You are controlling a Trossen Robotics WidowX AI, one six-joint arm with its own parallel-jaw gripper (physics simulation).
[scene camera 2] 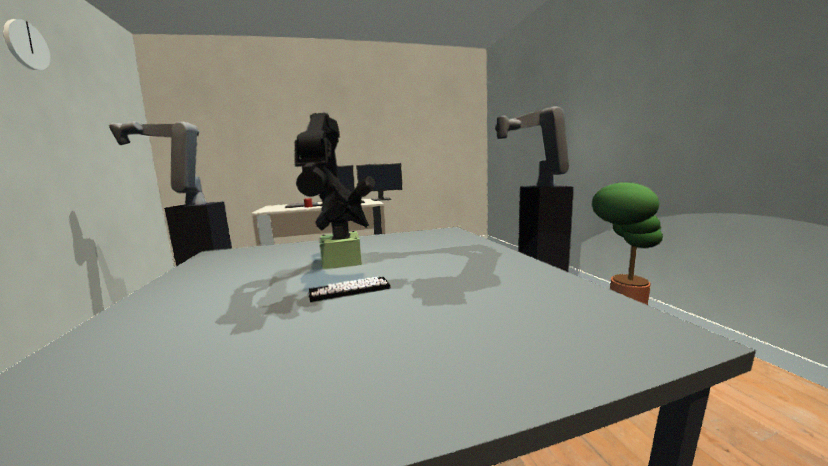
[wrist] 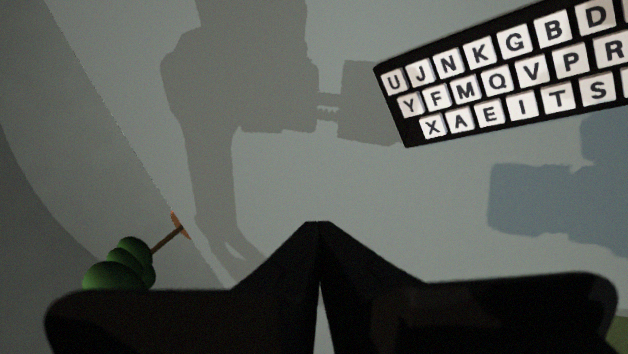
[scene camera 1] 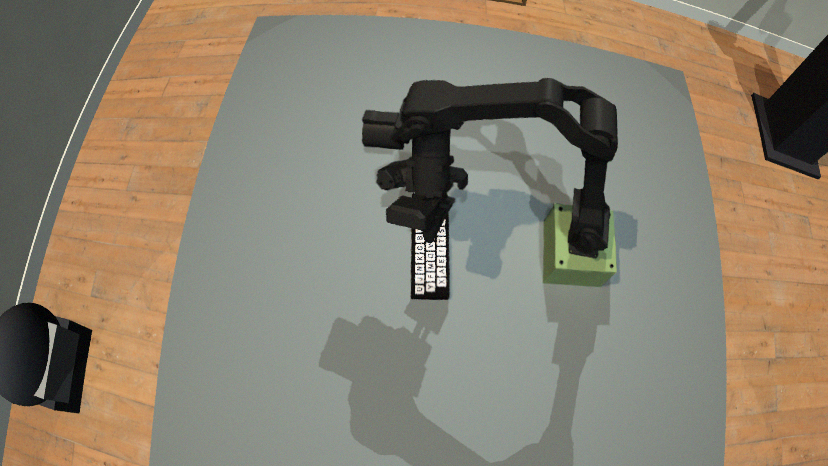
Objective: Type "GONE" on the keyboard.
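Where they show: gripper, fingertip midpoint: [scene camera 2: 367,225] [wrist: 317,233] [scene camera 1: 429,242]; arm's base, link origin: [scene camera 2: 341,237] [scene camera 1: 584,240].
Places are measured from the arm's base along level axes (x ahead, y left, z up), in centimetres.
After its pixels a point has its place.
Observation:
The black keyboard with white keys [scene camera 1: 430,294] @(x 27.8, y 13.4, z -8.2 cm) [scene camera 2: 349,288] @(x 32.4, y 3.6, z -7.8 cm) [wrist: 410,138] @(x 25.0, y 12.8, z -8.3 cm) lies flat on the table. In the wrist view it is at the upper right, cut off by the frame edge. The G key [wrist: 514,42] @(x 31.5, y 4.8, z -7.8 cm) [scene camera 1: 419,247] @(x 31.6, y 4.7, z -7.8 cm), N key [wrist: 448,64] @(x 30.7, y 8.9, z -7.8 cm) [scene camera 1: 419,268] @(x 30.8, y 8.9, z -7.7 cm) and E key [wrist: 490,114] @(x 26.9, y 6.5, z -7.8 cm) [scene camera 1: 441,261] @(x 26.9, y 6.6, z -7.8 cm) show. The O key does not show in the wrist view. My gripper [scene camera 1: 429,237] @(x 29.7, y 9.6, z 8.5 cm) [scene camera 2: 366,225] @(x 29.7, y 9.6, z 8.5 cm) [wrist: 317,233] @(x 29.7, y 9.6, z 8.5 cm) is shut and empty, its fingertips together. It hangs in the air above the table, apart from the keyboard. From above, the arm hides the keyboard's far part.
The arm stands on a green base block [scene camera 1: 573,277] @(x 0.3, y 6.2, z -4.5 cm) [scene camera 2: 340,254] @(x 6.3, y -0.3, z -4.9 cm) on the grey table [scene camera 1: 278,289] @(x 57.3, y 18.7, z -9.5 cm) [scene camera 2: 289,376] @(x 65.2, y -5.0, z -9.5 cm). Beyond the table are a potted plant [scene camera 2: 625,202] [wrist: 112,276], two grey arms on dark pedestals [scene camera 2: 197,228] [scene camera 2: 544,225], and a desk with monitors [scene camera 2: 379,176].

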